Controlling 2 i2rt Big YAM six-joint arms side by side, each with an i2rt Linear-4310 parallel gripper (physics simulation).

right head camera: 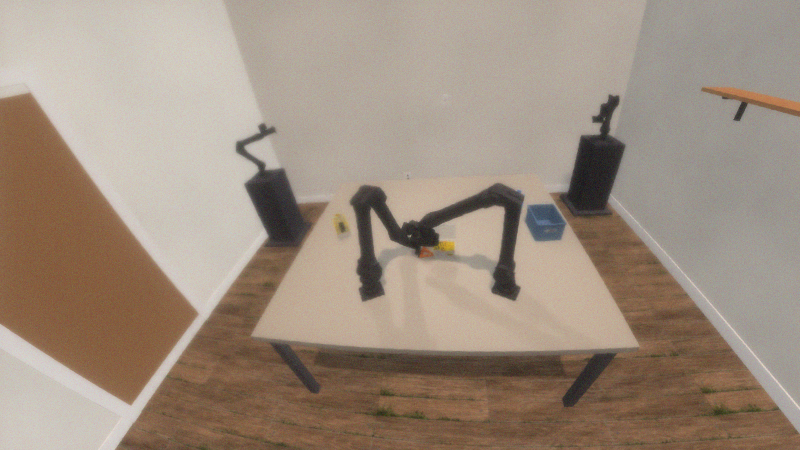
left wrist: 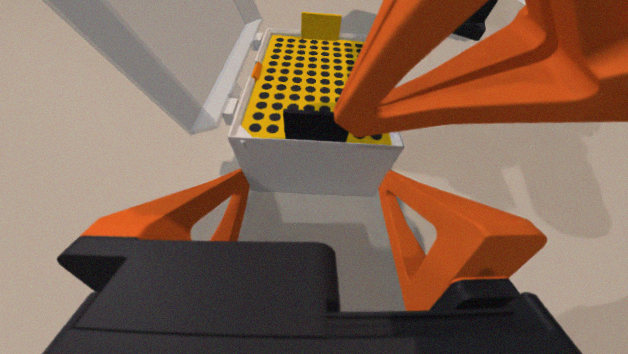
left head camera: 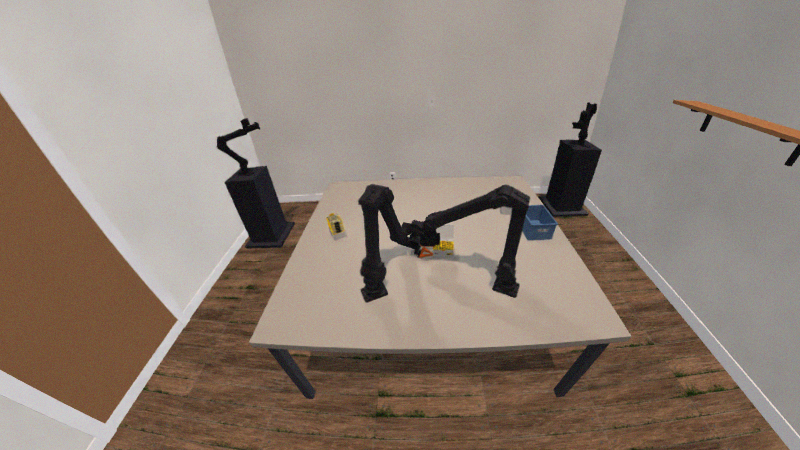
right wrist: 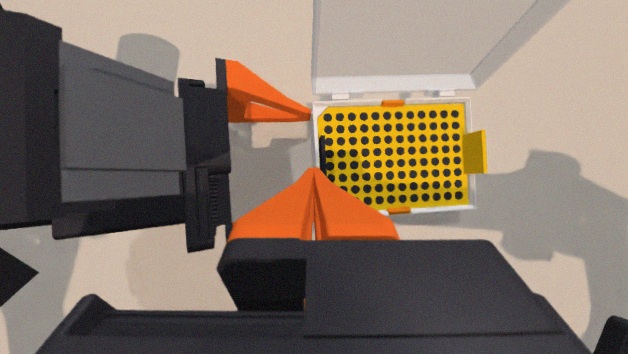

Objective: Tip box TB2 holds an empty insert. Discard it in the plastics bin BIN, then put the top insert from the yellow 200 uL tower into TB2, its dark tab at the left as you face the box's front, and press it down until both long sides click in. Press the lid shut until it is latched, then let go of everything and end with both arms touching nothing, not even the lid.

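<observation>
Tip box TB2 stands with its lid open at its back. A yellow insert lies in it, its dark tab at the left in the right wrist view. Orange clips show on both long sides. My left gripper is shut on the box's left end. My right gripper is shut and empty, its tips over the insert's front left corner. Whether they touch it, I cannot tell.
The blue bin stands at the table's right edge. The yellow tower stands at the far left. Both arms meet closely above the box. A small pale object shows behind the right arm's elbow.
</observation>
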